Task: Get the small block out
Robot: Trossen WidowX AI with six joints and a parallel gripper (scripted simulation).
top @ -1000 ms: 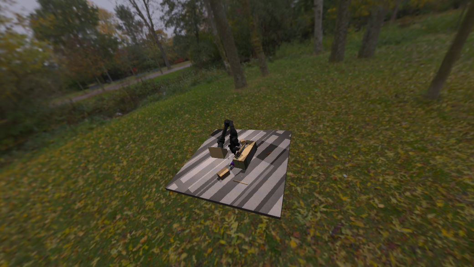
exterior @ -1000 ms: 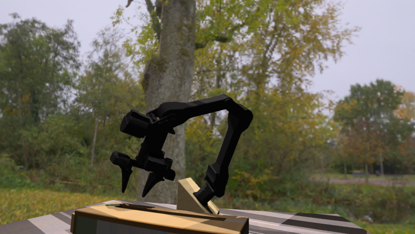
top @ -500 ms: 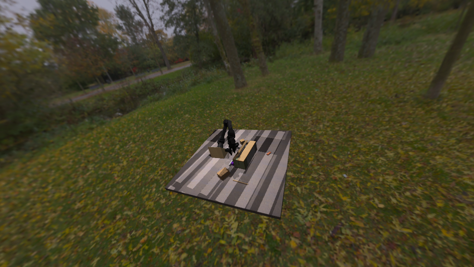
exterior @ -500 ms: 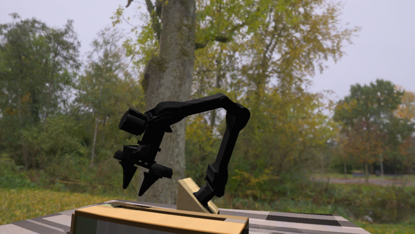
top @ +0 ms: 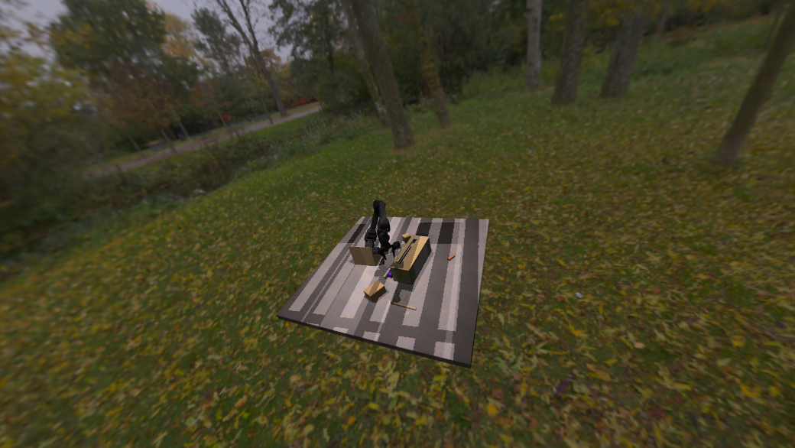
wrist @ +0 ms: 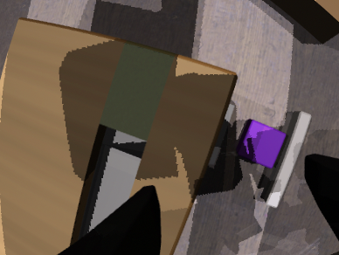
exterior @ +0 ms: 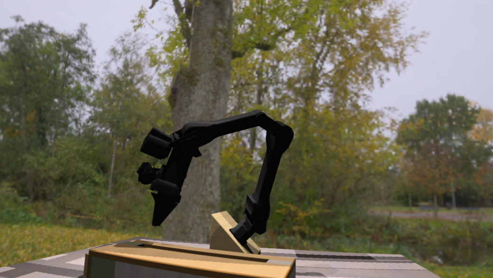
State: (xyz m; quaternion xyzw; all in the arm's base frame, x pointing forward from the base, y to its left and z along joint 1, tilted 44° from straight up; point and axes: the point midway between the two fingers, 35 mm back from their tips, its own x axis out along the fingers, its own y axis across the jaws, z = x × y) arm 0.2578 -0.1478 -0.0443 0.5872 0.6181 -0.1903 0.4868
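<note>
Now: gripper tip 30 mm past the purple block and 150 mm above it. Also, from my gripper tip: wooden box 60 mm ahead, 140 mm to the left, 100 mm below; thin wooden stick 150 mm ahead, 240 mm to the right, 160 mm below; tan cube 60 mm behind, 420 mm to the left, 140 mm below.
</note>
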